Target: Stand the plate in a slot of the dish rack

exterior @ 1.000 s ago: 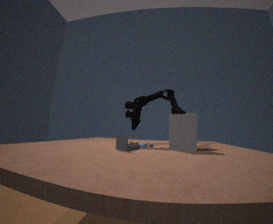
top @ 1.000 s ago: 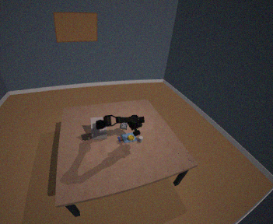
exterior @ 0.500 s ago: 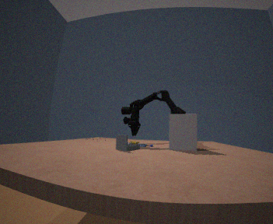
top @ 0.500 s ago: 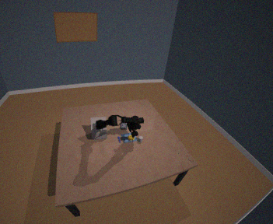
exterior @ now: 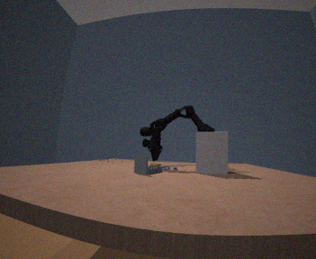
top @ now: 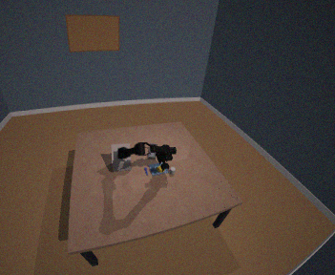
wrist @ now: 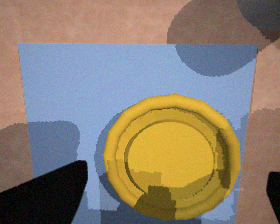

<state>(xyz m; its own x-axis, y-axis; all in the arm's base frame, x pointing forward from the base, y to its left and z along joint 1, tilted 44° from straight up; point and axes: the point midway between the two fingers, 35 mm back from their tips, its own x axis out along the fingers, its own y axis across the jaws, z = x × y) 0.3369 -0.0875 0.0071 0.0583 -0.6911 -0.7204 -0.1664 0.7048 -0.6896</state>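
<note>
My gripper tip is now 20 mm above the yellow plate. Round my gripper tip: white cylinder (90 mm ahead, 30 mm to the right, 20 mm below); then light blue mat (20 mm behind, 20 mm to the left, 40 mm below).
</note>
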